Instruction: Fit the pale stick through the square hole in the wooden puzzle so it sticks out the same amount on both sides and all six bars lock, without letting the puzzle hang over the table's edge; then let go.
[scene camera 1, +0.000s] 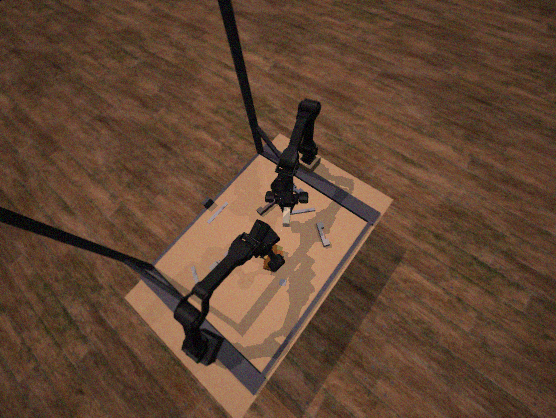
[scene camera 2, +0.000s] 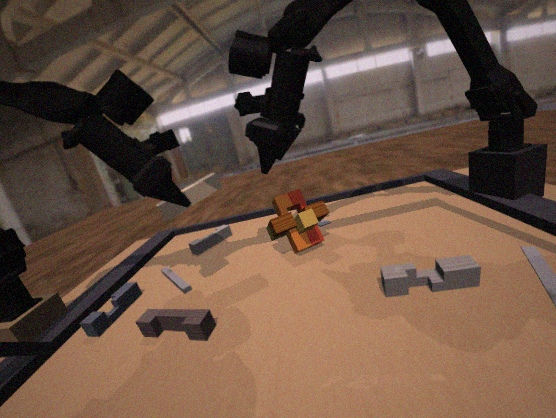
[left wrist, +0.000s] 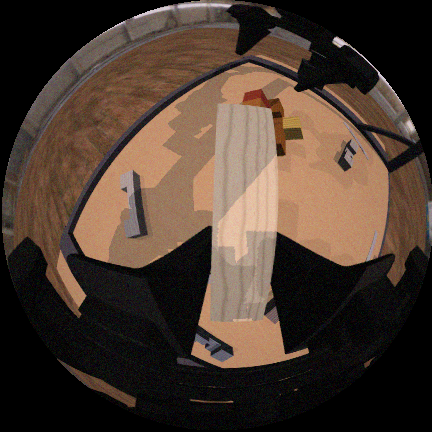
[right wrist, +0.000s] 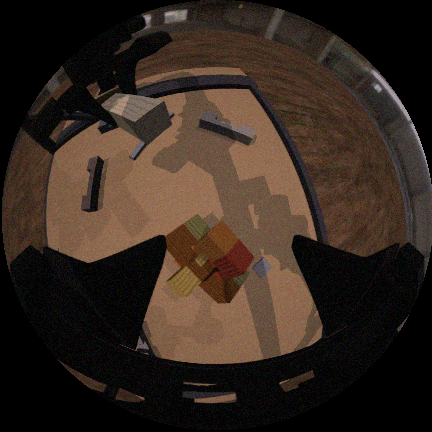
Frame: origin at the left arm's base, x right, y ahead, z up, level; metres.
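Where they show: left gripper, fingertip midpoint: (scene camera 1: 287, 212) (scene camera 2: 187, 204) (left wrist: 238, 233); right gripper, fingertip midpoint: (scene camera 1: 276, 249) (scene camera 2: 272, 166) (left wrist: 264, 68) (right wrist: 231, 242); left arm's base, link origin: (scene camera 1: 308, 158) (scene camera 2: 18, 310) (right wrist: 108, 86); right arm's base, link origin: (scene camera 1: 201, 347) (scene camera 2: 506, 148) (left wrist: 315, 65).
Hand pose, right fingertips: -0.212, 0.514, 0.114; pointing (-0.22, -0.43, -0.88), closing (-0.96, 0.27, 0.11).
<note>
Things, the pixels of their centre, and the offset from my right fingertips, as dx, dy, dz. "spot": a spot on its surface instead.
- pale stick, body centre: (left wrist: 241, 213) (right wrist: 126, 111) (scene camera 2: 190, 195) (scene camera 1: 286, 213) +0.069, -0.156, -0.008
- brownish notched bar, body centre: (scene camera 2: 174, 323) (right wrist: 91, 183) (scene camera 1: 267, 205) +0.227, -0.175, -0.164
- blue-grey notched bar, body centre: (left wrist: 203, 340) (scene camera 2: 113, 307) +0.163, -0.345, -0.164
- thin strip, body centre: (scene camera 2: 174, 278) (right wrist: 151, 132) (scene camera 1: 300, 211) +0.071, -0.259, -0.174
- light notched block, body centre: (scene camera 2: 428, 276) (right wrist: 140, 344) (left wrist: 348, 153) +0.215, +0.195, -0.164
- small bluish piece, body centre: (right wrist: 262, 267) -0.082, +0.080, -0.178
- dark rim, surface spot: (scene camera 2: 350, 195) spot: -0.240, +0.187, -0.173
The pale stick (scene camera 1: 286, 216) (scene camera 2: 202, 187) (left wrist: 245, 200) (right wrist: 142, 117) is held in the air above the table, its far end pointing toward the puzzle. My left gripper (left wrist: 238, 233) is shut on it near one end. The wooden puzzle (scene camera 2: 299, 221) (left wrist: 274, 117) (right wrist: 210, 257), of orange, brown, red, yellow and green bars, sits on the table; in scene camera 1 the puzzle (scene camera 1: 270, 260) is partly hidden by my right arm. The stick is apart from it. My right gripper (right wrist: 231, 242) is open and empty above the puzzle. The square hole cannot be made out surely.
Loose grey pieces lie on the table: a notched bar (scene camera 1: 323, 235) (scene camera 2: 211, 240) (left wrist: 134, 205) (right wrist: 227, 128), a brownish notched bar (scene camera 2: 176, 322) (right wrist: 93, 184), a blue-grey notched bar (scene camera 2: 111, 309), a thin strip (scene camera 2: 176, 280) and a light notched block (scene camera 2: 430, 276). A small bluish piece (right wrist: 262, 267) lies beside the puzzle. A dark rim (scene camera 2: 350, 195) edges the table.
</note>
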